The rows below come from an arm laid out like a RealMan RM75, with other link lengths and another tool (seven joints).
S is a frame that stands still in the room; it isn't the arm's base.
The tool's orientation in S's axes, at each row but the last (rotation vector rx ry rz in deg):
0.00 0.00 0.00
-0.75 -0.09 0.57
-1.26 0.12 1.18
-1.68 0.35 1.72
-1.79 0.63 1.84
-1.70 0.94 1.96
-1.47 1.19 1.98
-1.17 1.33 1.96
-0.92 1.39 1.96
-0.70 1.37 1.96
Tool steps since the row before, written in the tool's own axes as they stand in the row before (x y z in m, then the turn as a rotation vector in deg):
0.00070 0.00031 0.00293 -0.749 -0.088 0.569
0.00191 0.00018 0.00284 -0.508 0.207 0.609
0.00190 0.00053 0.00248 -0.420 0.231 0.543
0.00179 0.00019 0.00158 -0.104 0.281 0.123
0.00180 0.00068 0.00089 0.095 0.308 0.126
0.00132 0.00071 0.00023 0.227 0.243 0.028
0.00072 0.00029 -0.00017 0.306 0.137 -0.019
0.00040 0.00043 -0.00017 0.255 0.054 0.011
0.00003 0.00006 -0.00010 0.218 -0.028 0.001
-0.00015 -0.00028 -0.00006 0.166 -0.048 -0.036
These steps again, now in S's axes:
0.00070 0.00031 0.00293 -0.749 -0.088 0.569
0.00190 0.00024 0.00284 -0.511 0.210 0.605
0.00189 0.00062 0.00246 -0.424 0.234 0.539
0.00179 0.00029 0.00156 -0.112 0.281 0.115
0.00179 0.00076 0.00085 0.086 0.315 0.115
0.00130 0.00076 0.00019 0.219 0.251 0.017
0.00071 0.00031 -0.00019 0.301 0.147 -0.029
0.00038 0.00044 -0.00019 0.253 0.063 0.004
0.00003 0.00006 -0.00010 0.219 -0.021 -0.004
-0.00014 -0.00029 -0.00005 0.167 -0.043 -0.039

